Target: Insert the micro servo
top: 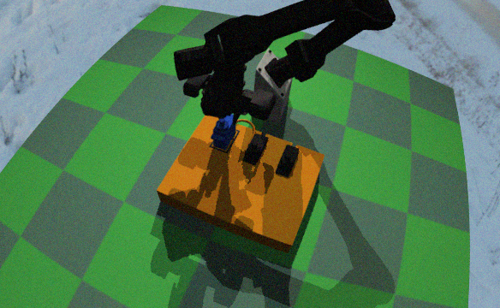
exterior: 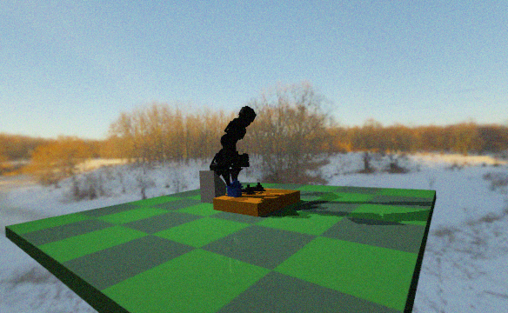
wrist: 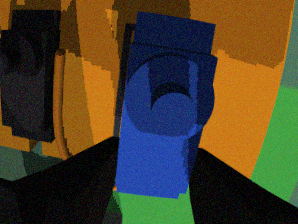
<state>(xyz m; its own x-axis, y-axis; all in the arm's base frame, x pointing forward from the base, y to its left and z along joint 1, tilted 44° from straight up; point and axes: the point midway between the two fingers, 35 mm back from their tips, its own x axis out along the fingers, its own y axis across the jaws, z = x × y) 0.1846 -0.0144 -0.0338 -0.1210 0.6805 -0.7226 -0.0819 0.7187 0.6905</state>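
The orange deck lies 120 mm ahead of my gripper tip, 90 mm to the left of it and 70 mm below it.
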